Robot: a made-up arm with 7 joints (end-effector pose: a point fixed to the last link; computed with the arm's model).
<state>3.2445 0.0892 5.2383 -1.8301 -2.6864 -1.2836 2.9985</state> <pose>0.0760 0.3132 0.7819 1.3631 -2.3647 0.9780</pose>
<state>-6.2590 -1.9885 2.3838 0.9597 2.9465 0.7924 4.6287</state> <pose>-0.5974 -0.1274 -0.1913 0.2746 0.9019 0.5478</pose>
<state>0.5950 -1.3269 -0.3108 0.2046 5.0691 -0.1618 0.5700</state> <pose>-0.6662 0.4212 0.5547 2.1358 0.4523 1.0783</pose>
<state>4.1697 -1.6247 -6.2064 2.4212 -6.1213 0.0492 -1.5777</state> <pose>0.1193 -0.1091 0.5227 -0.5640 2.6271 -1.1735</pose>
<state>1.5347 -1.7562 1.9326 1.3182 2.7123 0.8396 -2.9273</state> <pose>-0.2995 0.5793 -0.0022 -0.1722 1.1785 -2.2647</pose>
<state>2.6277 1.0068 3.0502 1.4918 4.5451 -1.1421 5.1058</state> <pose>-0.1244 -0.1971 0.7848 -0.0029 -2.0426 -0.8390</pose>
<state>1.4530 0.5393 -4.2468 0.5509 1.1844 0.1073 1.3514</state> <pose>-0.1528 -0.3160 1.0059 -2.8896 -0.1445 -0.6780</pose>
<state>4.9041 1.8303 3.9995 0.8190 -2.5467 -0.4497 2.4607</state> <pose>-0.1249 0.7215 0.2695 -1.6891 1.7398 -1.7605</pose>
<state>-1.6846 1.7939 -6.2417 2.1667 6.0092 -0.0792 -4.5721</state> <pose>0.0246 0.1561 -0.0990 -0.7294 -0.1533 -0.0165</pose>
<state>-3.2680 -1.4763 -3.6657 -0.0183 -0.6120 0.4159 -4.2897</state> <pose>0.8132 0.1574 0.3286 1.6522 -0.3101 -1.4005</pose>
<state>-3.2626 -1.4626 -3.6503 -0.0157 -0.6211 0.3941 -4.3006</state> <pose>0.8147 0.1506 0.3404 1.6721 -0.3357 -1.4092</pose>
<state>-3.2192 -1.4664 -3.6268 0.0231 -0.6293 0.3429 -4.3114</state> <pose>0.8228 0.1153 0.3269 1.6569 -0.3923 -1.4762</pose>
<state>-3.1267 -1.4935 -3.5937 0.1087 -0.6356 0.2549 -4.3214</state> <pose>0.8323 0.0408 0.2795 1.5881 -0.4892 -1.6180</pose>
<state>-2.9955 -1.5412 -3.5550 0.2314 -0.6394 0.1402 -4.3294</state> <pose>0.8258 -0.0660 0.2031 1.4611 -0.6116 -1.8162</pose>
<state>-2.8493 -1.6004 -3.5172 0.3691 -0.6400 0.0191 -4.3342</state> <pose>0.7895 -0.1804 0.1139 1.2885 -0.7292 -2.0296</pose>
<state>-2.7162 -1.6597 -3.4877 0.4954 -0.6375 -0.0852 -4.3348</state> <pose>0.7307 -0.2728 0.0318 1.1053 -0.8100 -2.2145</pose>
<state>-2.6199 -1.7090 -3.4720 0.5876 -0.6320 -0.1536 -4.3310</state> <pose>0.6742 -0.3272 -0.0294 0.9573 -0.8396 -2.3407</pose>
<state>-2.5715 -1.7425 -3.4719 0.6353 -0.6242 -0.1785 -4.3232</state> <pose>0.6407 -0.3460 -0.0655 0.8750 -0.8250 -2.4005</pose>
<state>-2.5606 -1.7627 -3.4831 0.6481 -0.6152 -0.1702 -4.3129</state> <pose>0.6305 -0.3428 -0.0834 0.8486 -0.7854 -2.4117</pose>
